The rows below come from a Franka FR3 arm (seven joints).
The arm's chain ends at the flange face. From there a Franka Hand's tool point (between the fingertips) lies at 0.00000 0.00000 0.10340 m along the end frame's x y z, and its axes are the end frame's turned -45 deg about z.
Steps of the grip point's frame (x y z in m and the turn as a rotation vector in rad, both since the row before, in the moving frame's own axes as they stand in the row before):
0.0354 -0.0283 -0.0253 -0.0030 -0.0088 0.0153
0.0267 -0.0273 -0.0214 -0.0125 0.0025 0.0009
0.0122 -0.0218 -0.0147 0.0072 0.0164 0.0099
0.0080 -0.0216 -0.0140 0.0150 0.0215 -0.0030
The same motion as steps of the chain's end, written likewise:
0.0055 -0.0459 -0.0253 -0.0083 -0.0041 0.0153
-0.0015 -0.0389 -0.0214 -0.0071 0.0106 0.0009
-0.0075 -0.0223 -0.0147 0.0167 0.0065 0.0099
-0.0101 -0.0183 -0.0140 0.0258 0.0046 -0.0030

